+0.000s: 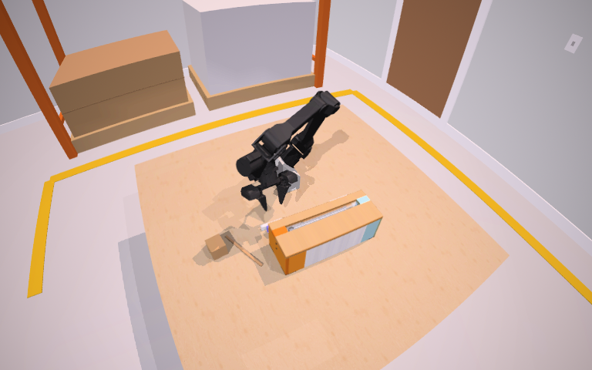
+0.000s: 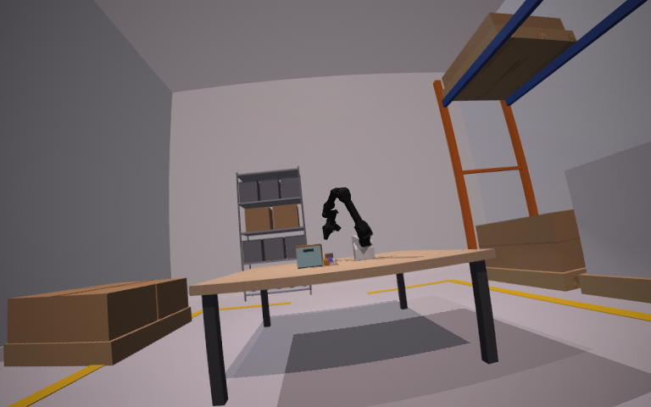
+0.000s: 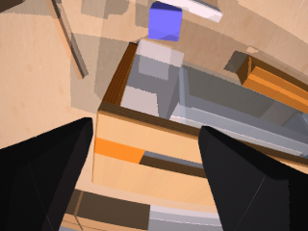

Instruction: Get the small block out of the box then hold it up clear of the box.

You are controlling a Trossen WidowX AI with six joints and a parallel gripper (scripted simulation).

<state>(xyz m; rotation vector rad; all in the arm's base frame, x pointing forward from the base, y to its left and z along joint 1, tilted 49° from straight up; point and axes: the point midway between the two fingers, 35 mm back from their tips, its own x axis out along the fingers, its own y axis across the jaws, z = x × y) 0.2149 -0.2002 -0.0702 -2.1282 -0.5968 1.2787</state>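
The blue block is 1 cm behind my gripper tip and 14 cm below it. From my gripper tip the other things lie so: clear-fronted box: 8 cm ahead, 15 cm to the left, 10 cm below; wooden cube: 3 cm behind, 22 cm to the right, 13 cm below; thin wooden stick: 1 cm ahead, 14 cm to the right, 16 cm below.
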